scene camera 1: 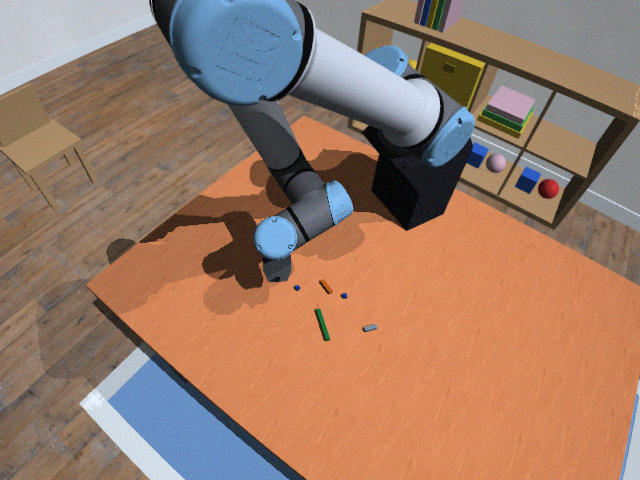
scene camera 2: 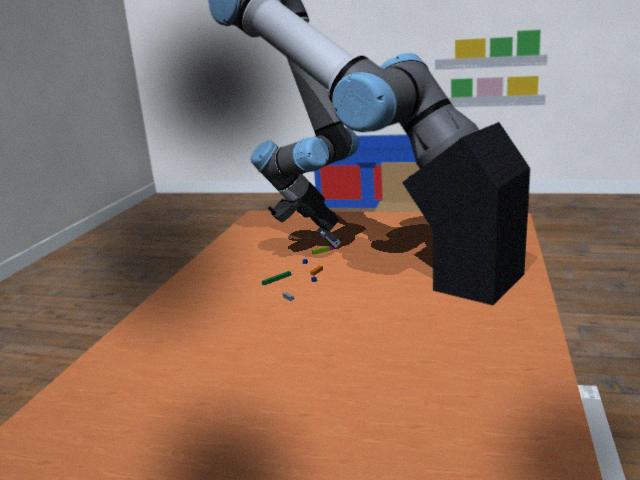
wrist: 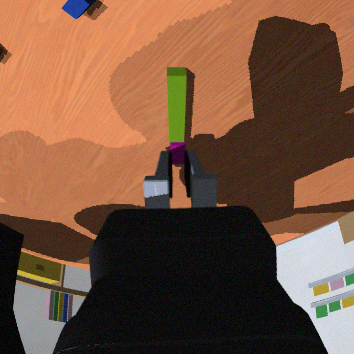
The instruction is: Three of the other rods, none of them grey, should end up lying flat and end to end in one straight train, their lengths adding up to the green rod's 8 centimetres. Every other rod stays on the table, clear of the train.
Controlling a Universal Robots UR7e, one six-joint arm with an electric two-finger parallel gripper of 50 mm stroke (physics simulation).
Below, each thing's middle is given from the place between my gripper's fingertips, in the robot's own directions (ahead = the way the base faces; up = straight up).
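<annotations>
Relative to the lime rod (wrist: 175,76), I find my hand 1 cm above it and 2 cm to the right of it. My hand is also 4 cm short of the rod.
</annotations>
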